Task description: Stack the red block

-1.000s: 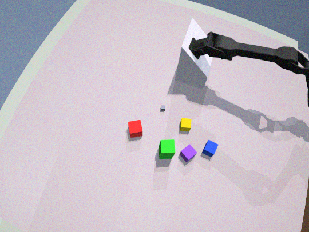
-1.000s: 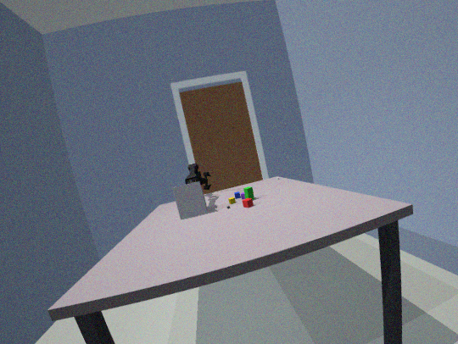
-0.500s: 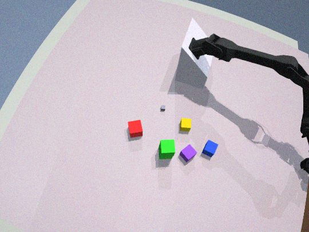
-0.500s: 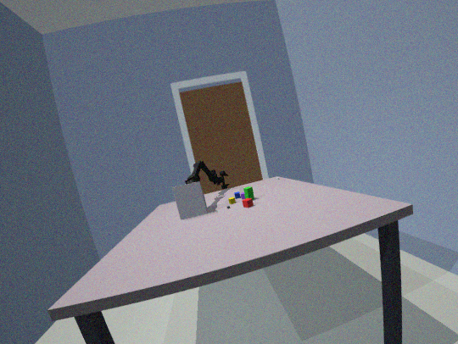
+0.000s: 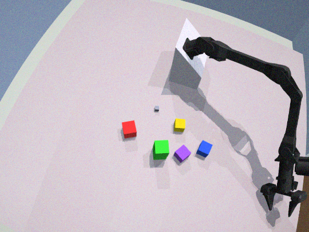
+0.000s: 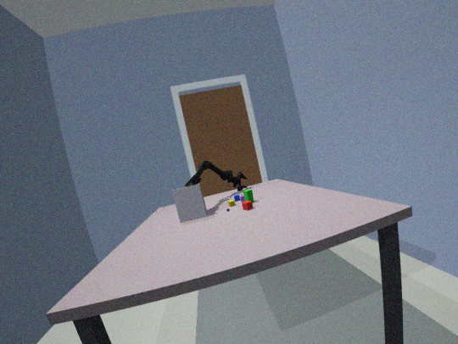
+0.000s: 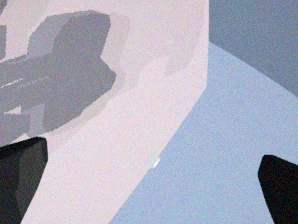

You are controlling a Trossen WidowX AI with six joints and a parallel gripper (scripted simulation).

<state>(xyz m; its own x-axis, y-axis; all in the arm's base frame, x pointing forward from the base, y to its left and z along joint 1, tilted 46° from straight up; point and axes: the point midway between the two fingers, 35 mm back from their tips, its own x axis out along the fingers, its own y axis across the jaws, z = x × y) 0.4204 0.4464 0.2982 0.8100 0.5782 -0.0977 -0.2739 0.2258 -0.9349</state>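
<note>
The red block lies 13 cm behind my gripper tip, 64 cm to the right of it and 4 cm below it. Round my gripper tip: green block 9 cm behind, 51 cm to the right, 1 cm above; then blue block 16 cm behind, 36 cm to the right, 4 cm below; then purple block 12 cm behind, 43 cm to the right, 4 cm below.
</note>
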